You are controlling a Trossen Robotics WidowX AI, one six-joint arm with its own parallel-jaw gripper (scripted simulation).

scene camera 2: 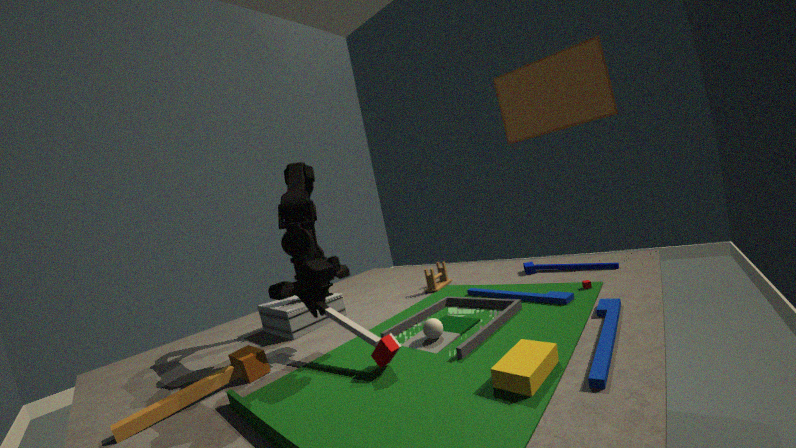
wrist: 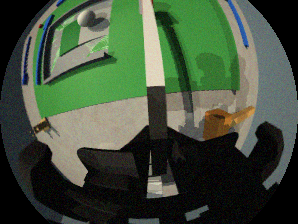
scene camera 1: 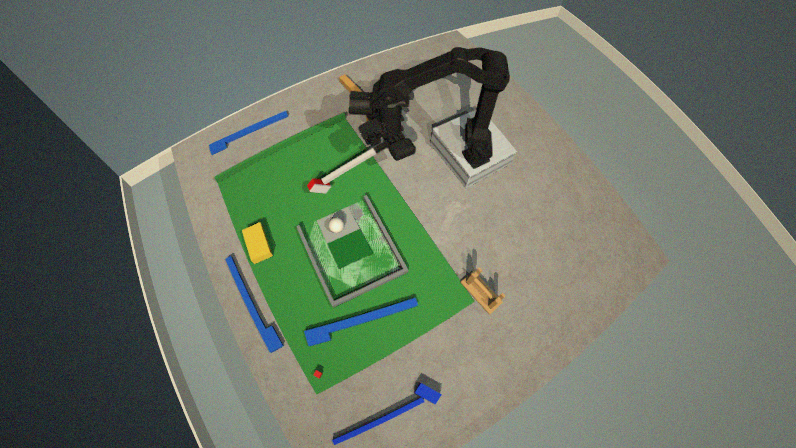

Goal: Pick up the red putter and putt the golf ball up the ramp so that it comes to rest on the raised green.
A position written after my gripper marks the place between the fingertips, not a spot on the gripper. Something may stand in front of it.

My gripper [scene camera 2: 319, 316] holds a red putter. I also see a yellow block [scene camera 2: 523, 369] and a wooden stand [scene camera 1: 473, 283].
The yellow block shows as well in scene camera 1 [scene camera 1: 255, 238]. My gripper shows as well in the wrist view [wrist: 154, 127] and in scene camera 1 [scene camera 1: 389, 148]. The wrist view misses the yellow block: it is out of frame.
